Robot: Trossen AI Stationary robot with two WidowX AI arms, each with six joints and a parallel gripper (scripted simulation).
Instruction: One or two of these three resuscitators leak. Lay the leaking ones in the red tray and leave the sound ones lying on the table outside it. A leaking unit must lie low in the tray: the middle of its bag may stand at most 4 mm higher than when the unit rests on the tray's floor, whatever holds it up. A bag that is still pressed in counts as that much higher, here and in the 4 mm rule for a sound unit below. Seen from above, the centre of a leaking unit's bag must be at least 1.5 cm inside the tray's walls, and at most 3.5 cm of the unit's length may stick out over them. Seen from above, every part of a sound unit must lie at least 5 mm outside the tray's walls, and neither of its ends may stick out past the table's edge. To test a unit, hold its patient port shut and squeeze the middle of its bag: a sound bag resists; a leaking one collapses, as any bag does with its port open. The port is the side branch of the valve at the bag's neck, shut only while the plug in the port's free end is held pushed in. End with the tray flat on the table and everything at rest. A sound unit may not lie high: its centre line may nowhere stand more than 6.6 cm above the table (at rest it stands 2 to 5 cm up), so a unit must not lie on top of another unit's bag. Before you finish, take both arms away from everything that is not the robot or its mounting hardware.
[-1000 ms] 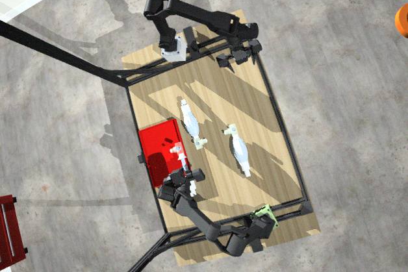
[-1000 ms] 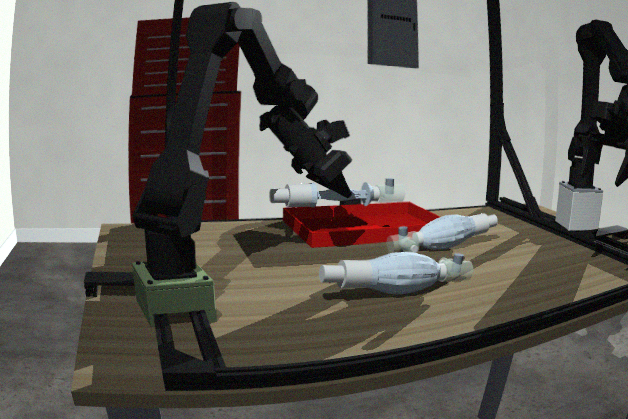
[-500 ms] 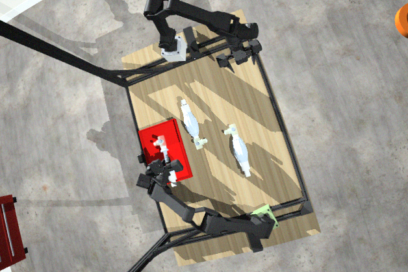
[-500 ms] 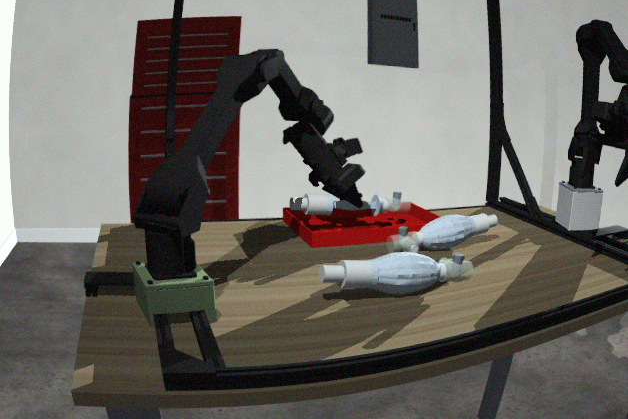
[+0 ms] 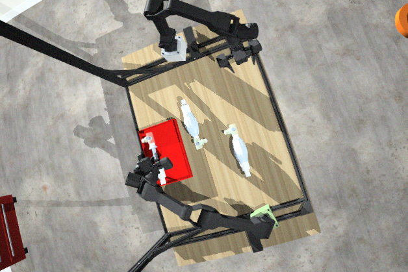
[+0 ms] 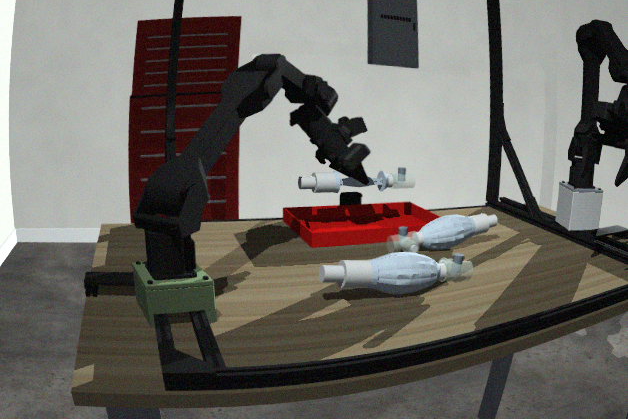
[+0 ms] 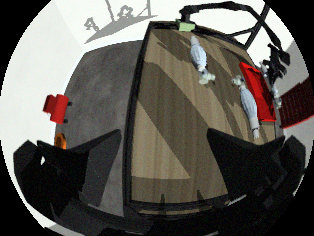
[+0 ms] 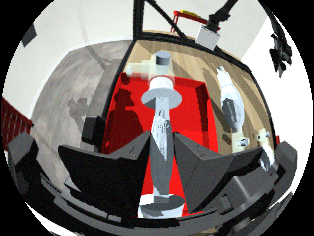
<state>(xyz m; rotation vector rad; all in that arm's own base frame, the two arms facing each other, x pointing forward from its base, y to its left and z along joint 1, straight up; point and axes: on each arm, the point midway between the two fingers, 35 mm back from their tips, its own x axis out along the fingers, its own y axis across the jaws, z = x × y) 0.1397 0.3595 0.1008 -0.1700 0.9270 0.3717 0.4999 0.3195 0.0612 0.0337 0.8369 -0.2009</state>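
Now: the red tray 110 mm below my right hand, 20 mm to the left of it and 20 mm ahead of it.
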